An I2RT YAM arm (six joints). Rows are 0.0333 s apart.
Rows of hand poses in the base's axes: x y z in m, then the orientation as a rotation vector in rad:
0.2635, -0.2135, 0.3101, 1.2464, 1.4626, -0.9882
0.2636, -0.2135, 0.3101, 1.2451, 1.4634, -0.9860
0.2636, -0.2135, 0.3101, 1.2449, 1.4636, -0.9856
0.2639, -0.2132, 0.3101, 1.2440, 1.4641, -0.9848
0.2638, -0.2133, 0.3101, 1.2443, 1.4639, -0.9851
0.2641, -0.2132, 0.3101, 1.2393, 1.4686, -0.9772
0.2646, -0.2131, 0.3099, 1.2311, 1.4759, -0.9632
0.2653, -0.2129, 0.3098, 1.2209, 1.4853, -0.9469
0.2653, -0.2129, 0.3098, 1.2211, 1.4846, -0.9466
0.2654, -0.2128, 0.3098, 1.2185, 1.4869, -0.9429
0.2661, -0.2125, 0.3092, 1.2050, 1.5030, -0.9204
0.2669, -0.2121, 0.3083, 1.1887, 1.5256, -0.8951
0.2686, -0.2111, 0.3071, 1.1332, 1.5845, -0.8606
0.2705, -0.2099, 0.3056, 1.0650, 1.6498, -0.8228
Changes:
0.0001, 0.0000, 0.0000, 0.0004, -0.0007, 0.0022
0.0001, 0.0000, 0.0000, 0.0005, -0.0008, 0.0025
0.0004, 0.0003, 0.0000, 0.0005, -0.0008, 0.0036
0.0003, 0.0002, 0.0000, 0.0005, -0.0008, 0.0032
0.0006, 0.0003, 0.0000, 0.0028, -0.0020, 0.0116
0.0011, 0.0004, -0.0002, 0.0068, -0.0048, 0.0258
0.0018, 0.0006, -0.0003, 0.0116, -0.0074, 0.0428
0.0018, 0.0006, -0.0003, 0.0114, -0.0080, 0.0427
0.0019, 0.0007, -0.0003, 0.0125, -0.0085, 0.0468
0.0026, 0.0010, -0.0009, 0.0215, -0.0097, 0.0706
0.0034, 0.0014, -0.0018, 0.0337, -0.0078, 0.0990
0.0051, 0.0024, -0.0030, 0.0482, 0.0184, 0.1648
0.0070, 0.0036, -0.0045, 0.0619, 0.0504, 0.2408

